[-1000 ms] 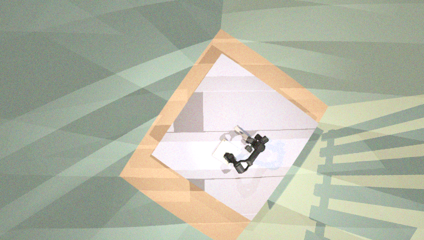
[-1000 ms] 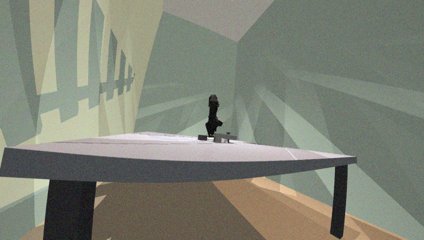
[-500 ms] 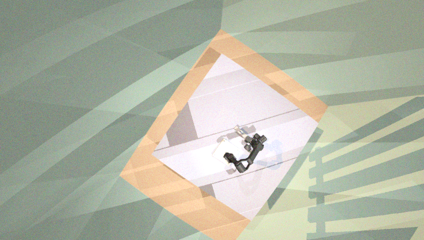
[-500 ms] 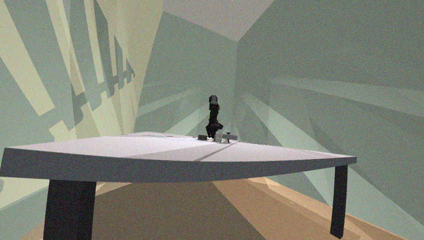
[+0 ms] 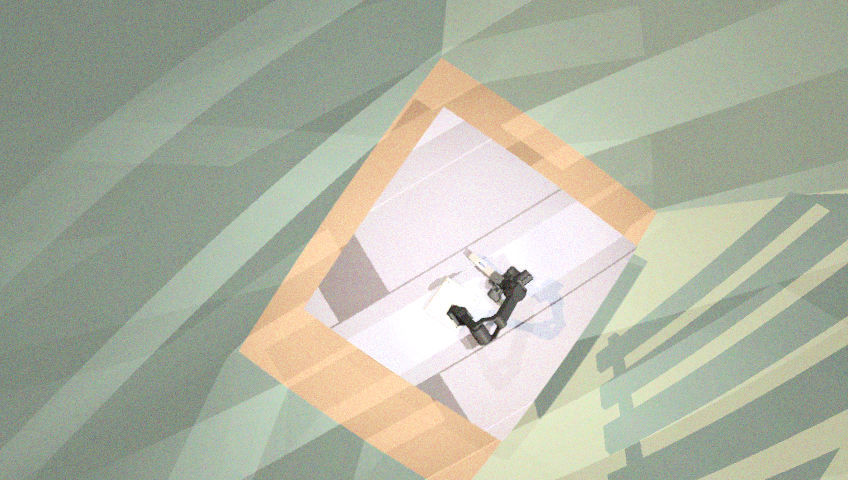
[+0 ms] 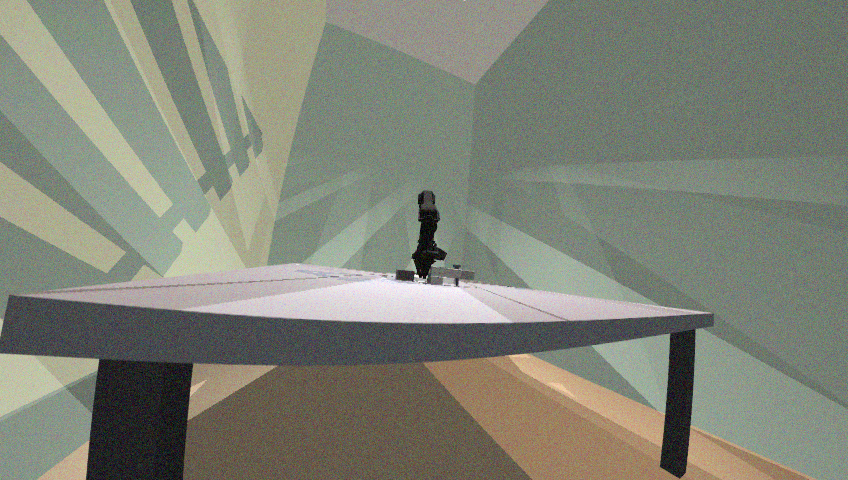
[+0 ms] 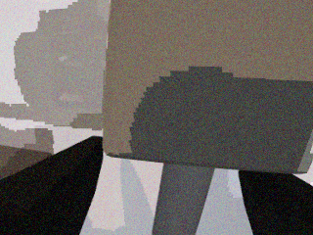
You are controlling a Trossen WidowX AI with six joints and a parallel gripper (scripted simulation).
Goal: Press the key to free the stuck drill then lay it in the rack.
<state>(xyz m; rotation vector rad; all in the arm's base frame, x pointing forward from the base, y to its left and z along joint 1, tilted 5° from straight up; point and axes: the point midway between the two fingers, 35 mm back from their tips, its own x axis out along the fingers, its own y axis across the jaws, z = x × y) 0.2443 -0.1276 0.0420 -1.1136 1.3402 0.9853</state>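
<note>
Right now the drill is 5 cm to the left of my gripper tip, 3 cm above it and 1 cm ahead of it. From my gripper tip the other things lie so: dark block (9 cm behind, 3 cm to the right); then key (14 cm to the left, 3 cm ahead, 3 cm above).
</note>
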